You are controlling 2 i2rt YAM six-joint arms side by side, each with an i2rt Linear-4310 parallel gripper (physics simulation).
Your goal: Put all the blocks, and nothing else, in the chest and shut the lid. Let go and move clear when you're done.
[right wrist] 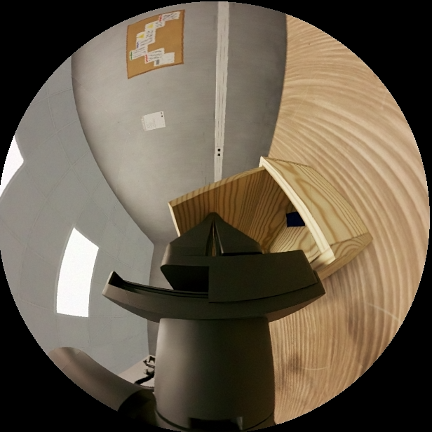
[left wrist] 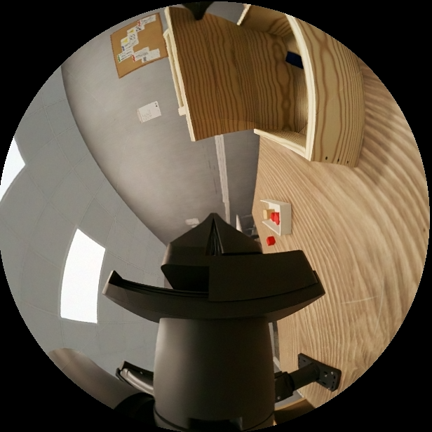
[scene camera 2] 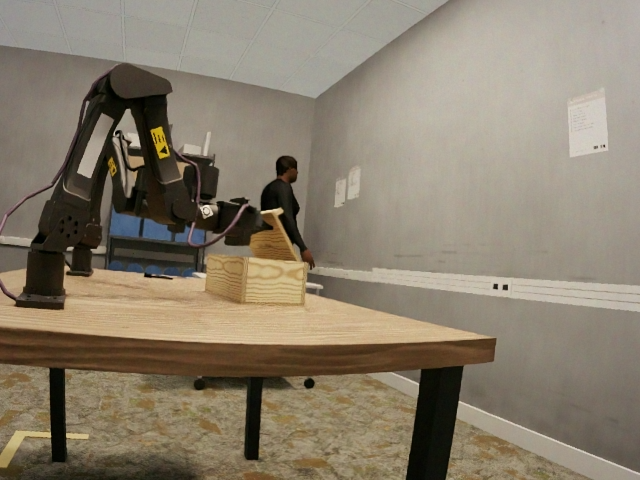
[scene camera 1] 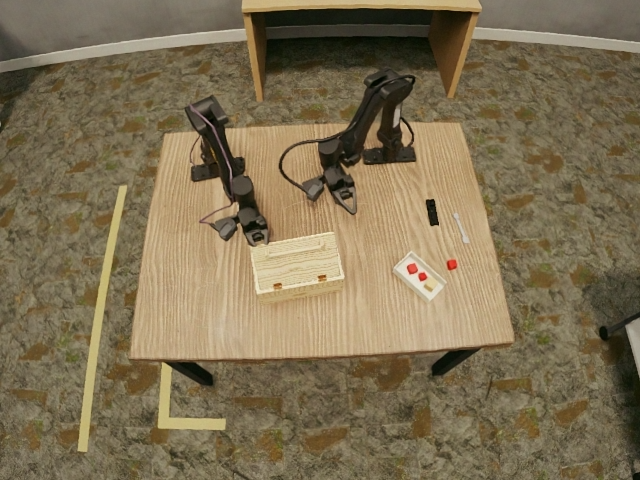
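Seen in the pictures: left gripper, between the fingertips: (scene camera 1: 354,213); right gripper, between the fingertips: (scene camera 2: 271,228) (scene camera 1: 265,257); left arm's base, origin of its link: (scene camera 2: 80,273) (scene camera 1: 389,156); right arm's base, origin of its link: (scene camera 2: 43,299) (scene camera 1: 217,170).
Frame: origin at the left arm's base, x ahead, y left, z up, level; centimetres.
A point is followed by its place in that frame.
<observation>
The wooden chest (scene camera 1: 299,296) {x 52.0, y -37.0, z 1.6 cm} (scene camera 2: 273,284) {x 45.0, y -49.7, z 4.6 cm} (left wrist: 340,90) (right wrist: 325,200) is partly open; its lid (scene camera 1: 297,268) {x 48.1, y -36.7, z 13.8 cm} (scene camera 2: 273,244) {x 47.6, y -40.8, z 13.5 cm} (left wrist: 225,75) (right wrist: 190,212) slants up from the far hinges. A dark blue block (left wrist: 295,59) (right wrist: 295,219) lies inside. Two red blocks (scene camera 1: 412,268) {x 46.9, y -1.1, z 2.9 cm} (scene camera 1: 422,276) {x 49.7, y 1.7, z 2.4 cm} and a tan block (scene camera 1: 430,284) {x 53.0, y 3.4, z 3.4 cm} lie in a white tray (scene camera 1: 411,285) {x 52.2, y -2.3, z 2.1 cm} (left wrist: 286,217). Another red block (scene camera 1: 452,264) {x 46.8, y 12.4, z 2.5 cm} (left wrist: 271,241) lies beside it. My right gripper (scene camera 1: 258,243) (right wrist: 213,216) is shut and empty at the lid's raised edge; contact is unclear. My left gripper (scene camera 1: 354,211) {x 35.2, y -19.1, z 19.5 cm} (left wrist: 213,217) is shut and empty, apart from the chest.
A black object (scene camera 1: 432,212) {x 26.1, y 10.6, z 0.7 cm} and a light grey wrench-like tool (scene camera 1: 461,227) {x 32.8, y 19.6, z 0.6 cm} lie on the table (scene camera 1: 372,320) {x 61.4, y -15.7, z 0.0 cm} above the tray in scene camera 1. A handle (scene camera 1: 294,250) {x 46.3, y -36.9, z 21.8 cm} stands on the lid's outer face.
</observation>
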